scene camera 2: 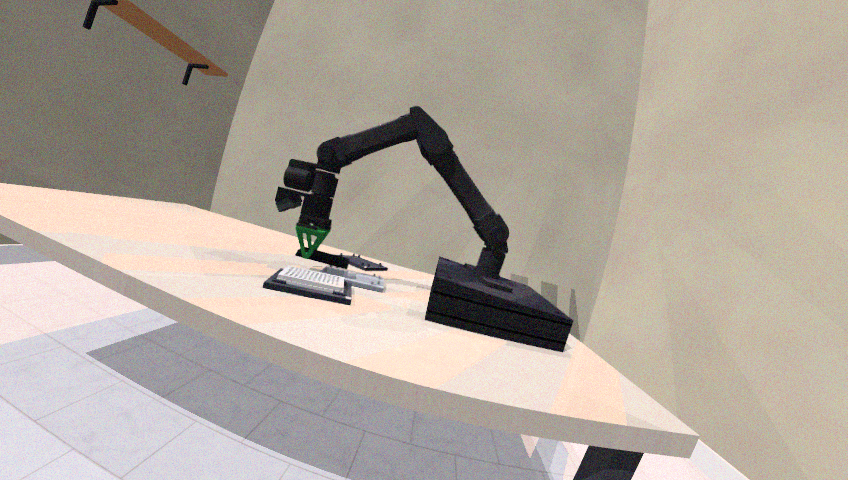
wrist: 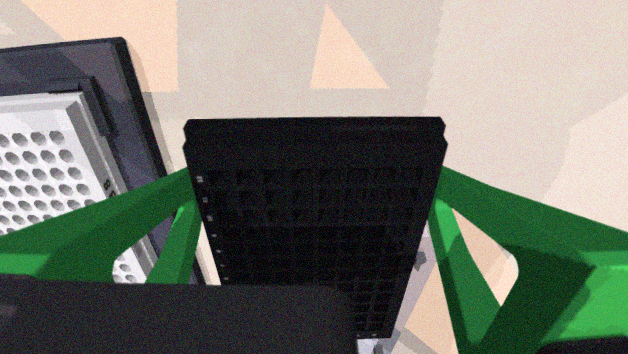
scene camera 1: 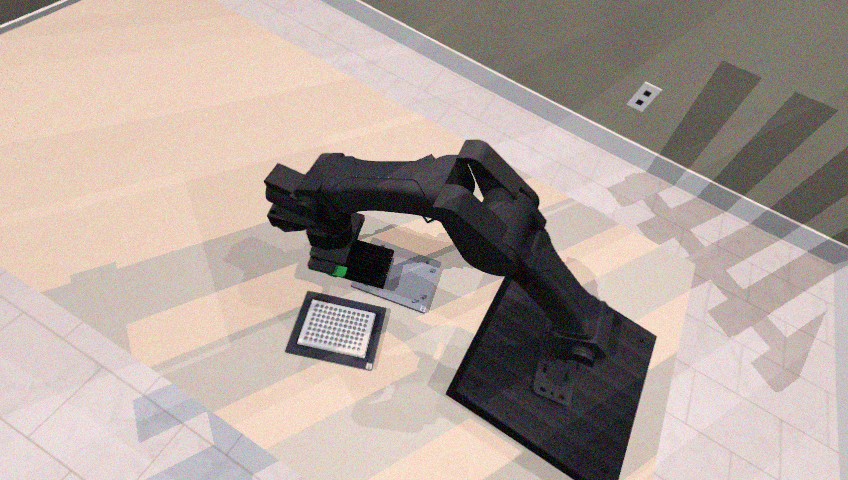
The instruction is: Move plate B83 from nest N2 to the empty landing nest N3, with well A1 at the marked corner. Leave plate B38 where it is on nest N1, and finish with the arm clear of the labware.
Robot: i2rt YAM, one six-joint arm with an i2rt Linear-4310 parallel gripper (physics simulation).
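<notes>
My gripper [scene camera 1: 349, 261] [scene camera 2: 307, 254] [wrist: 314, 177], with green fingers, is shut on a black plate [scene camera 1: 371, 264] [scene camera 2: 326, 258] [wrist: 310, 210], taken as B83, gripping its two sides near one end. The plate looks about level. It is low over the far part of a light grey nest [scene camera 1: 413, 279] [scene camera 2: 365, 282] [wrist: 415, 287] and offset from it; a small gap shows in scene camera 2. That nest has a white corner mark. A white plate [scene camera 1: 336, 327] [scene camera 2: 310, 278] [wrist: 50, 120], taken as B38, sits in a dark nest [scene camera 1: 379, 327] [scene camera 2: 309, 296] [wrist: 107, 65]. Nest numbers are unreadable.
Another dark nest [scene camera 2: 368, 263] with small pins lies behind the light grey one in scene camera 2; the arm hides it in scene camera 1. The arm's black base block [scene camera 1: 493, 368] [scene camera 2: 493, 321] stands to the right of the nests. The table edge [scene camera 2: 357, 374] runs along the front.
</notes>
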